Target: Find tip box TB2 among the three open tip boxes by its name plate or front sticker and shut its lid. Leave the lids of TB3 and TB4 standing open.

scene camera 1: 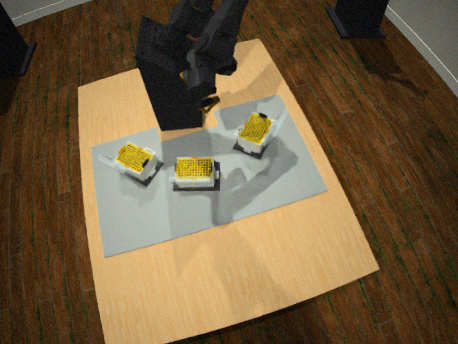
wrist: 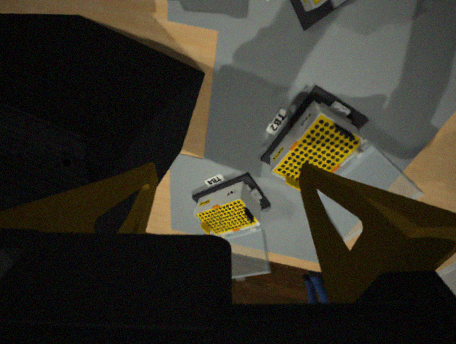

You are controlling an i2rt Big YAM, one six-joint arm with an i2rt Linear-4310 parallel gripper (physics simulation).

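Frame: origin at the arm's base, x ahead, y left, z up, level; centimetres.
Seen in the pictures: gripper, fingertip midpoint: (scene camera 1: pixel 200 100) (wrist: pixel 228 171); arm's base at its link origin: (scene camera 1: pixel 166 43).
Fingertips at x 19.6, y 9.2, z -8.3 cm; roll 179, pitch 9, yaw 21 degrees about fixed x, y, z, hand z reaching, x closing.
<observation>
Offsets run from my fingertips to a thing's top centre. "*": to the spot under its first point. Level surfaces: height alone.
Tip box TB2 @(dx +13.6, dy -4.6, dz -15.8 cm) (wrist: pixel 317 147) (scene camera 1: pixel 194 170) is the middle box, with its white name plate @(* dx +6.7, dy -4.0, dz -23.1 cm) (wrist: pixel 276 122) legible in the wrist view. It holds yellow tips on a dark base; its clear lid @(* dx +20.6, dy -1.0, dz -14.9 cm) (wrist: pixel 377 167) stands open toward the lower right in the wrist view. In the scene view its lid is hard to make out. TB4 @(dx +6.5, dy -25.5, dz -15.8 cm) (wrist: pixel 227 217) (scene camera 1: pixel 134 159) is the left box in the scene view, lid open. The third box (scene camera 1: pixel 256 131) (wrist: pixel 312 4), at right, is cut off in the wrist view, its plate unreadable; its lid is open. My gripper (scene camera 1: pixel 209 103) (wrist: pixel 228 171) is open and empty, high near the robot base.
The boxes stand on a grey mat @(dz -23.3 cm) (scene camera 1: pixel 135 220) on a wooden table @(dz -23.6 cm) (scene camera 1: pixel 235 285). The black robot base (scene camera 1: pixel 175 112) (wrist: pixel 100 100) stands at the mat's back edge. Arm shadows cross the mat. Dark stands (scene camera 1: pixel 360 17) rise from the floor behind the table.
</observation>
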